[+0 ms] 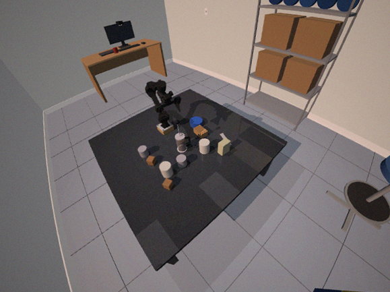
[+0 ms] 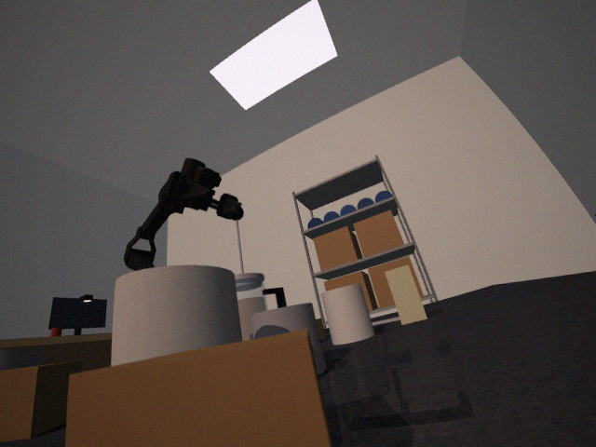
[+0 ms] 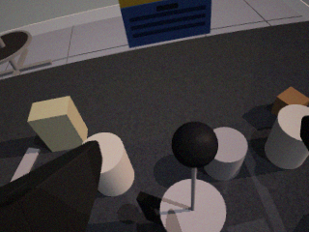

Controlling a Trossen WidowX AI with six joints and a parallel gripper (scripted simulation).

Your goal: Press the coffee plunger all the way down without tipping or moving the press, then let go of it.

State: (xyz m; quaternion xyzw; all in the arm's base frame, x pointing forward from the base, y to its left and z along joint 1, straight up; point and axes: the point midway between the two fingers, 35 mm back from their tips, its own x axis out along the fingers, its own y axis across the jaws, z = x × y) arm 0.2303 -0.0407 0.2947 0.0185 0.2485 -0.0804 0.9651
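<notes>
Now: gripper tip 190 mm above the coffee press, 40 mm short of it and 10 mm to the right of it. Round my gripper tip: cream box (290 mm ahead, 270 mm below, 200 mm to the left); blue disc (310 mm below, 290 mm to the left, 110 mm behind); brown box (300 mm below, 220 mm to the left, 10 mm ahead).
</notes>
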